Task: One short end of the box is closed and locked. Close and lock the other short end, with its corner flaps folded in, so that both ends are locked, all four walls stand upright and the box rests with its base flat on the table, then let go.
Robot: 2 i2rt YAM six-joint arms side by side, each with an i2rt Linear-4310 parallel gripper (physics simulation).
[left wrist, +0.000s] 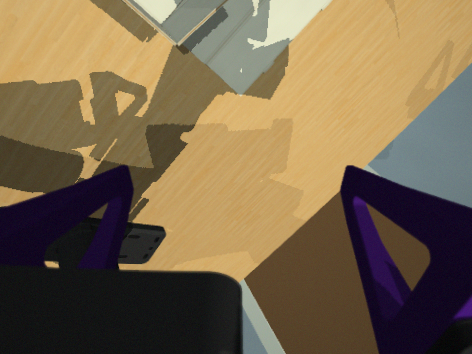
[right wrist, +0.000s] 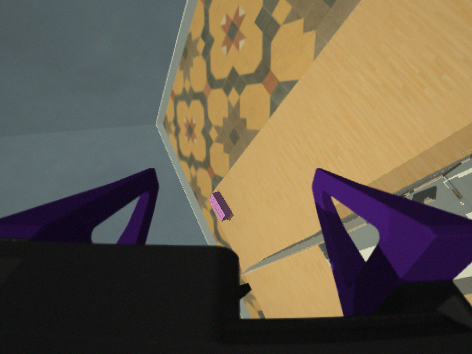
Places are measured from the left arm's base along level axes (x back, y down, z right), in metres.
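Pixels of known places: left gripper, fingertip midpoint: [left wrist: 236, 177]; right gripper, fingertip midpoint: [right wrist: 235, 177]; right arm's base at its link origin: [left wrist: 84, 237].
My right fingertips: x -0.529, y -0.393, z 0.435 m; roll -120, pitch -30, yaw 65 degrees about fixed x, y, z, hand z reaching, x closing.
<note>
Ahead of a thing's pixels: the offset from my right fingertips to its top centre. "spot": to the spot under its first point. Level surfaces: height alone.
The grey and white box @[spot: dx +0.223, dy +0.389, dz +0.108 m] [left wrist: 225, 65] [right wrist: 445, 211] shows in part in both views. In the left wrist view it is at the top, with an upright wall corner and a flat grey panel whose point reaches towards the middle. In the right wrist view it is at the right edge, with a long thin grey wall running down-left, partly behind a finger. My left gripper [left wrist: 236, 177] is open and empty, apart from the box. My right gripper [right wrist: 235, 177] is open and empty, away from the box. The locked end and the corner flaps cannot be made out.
The wooden table @[dy +0.393 m] [left wrist: 350, 90] [right wrist: 350, 105] carries arm shadows in the left wrist view. A black plate with slots [left wrist: 145, 243] is behind the left finger. A small pink block @[dx -0.052, dy +0.358, dz -0.673 m] [right wrist: 220, 206] lies near the table's edge. Patterned floor [right wrist: 250, 65] and blue-grey walls [left wrist: 435, 130] [right wrist: 75, 65] are beyond.
</note>
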